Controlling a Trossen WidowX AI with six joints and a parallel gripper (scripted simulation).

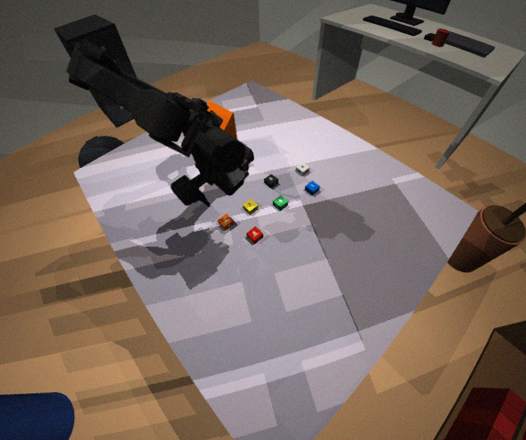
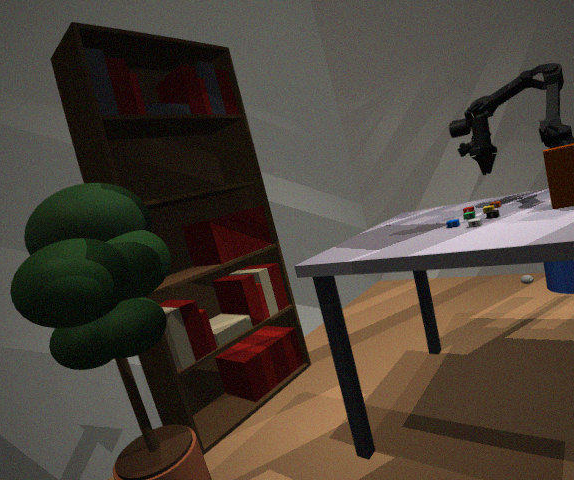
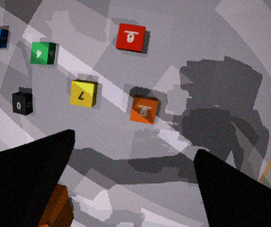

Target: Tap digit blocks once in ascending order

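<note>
Now: the black block 40 mm behind my gripper tip, 190 mm to the left of it and 120 mm below it. Round my gripper tip: yellow block 80 mm to the left, 120 mm below; then red block 80 mm ahead, 30 mm to the left, 120 mm below; then orange block 10 mm behind, 10 mm to the right, 120 mm below.
</note>
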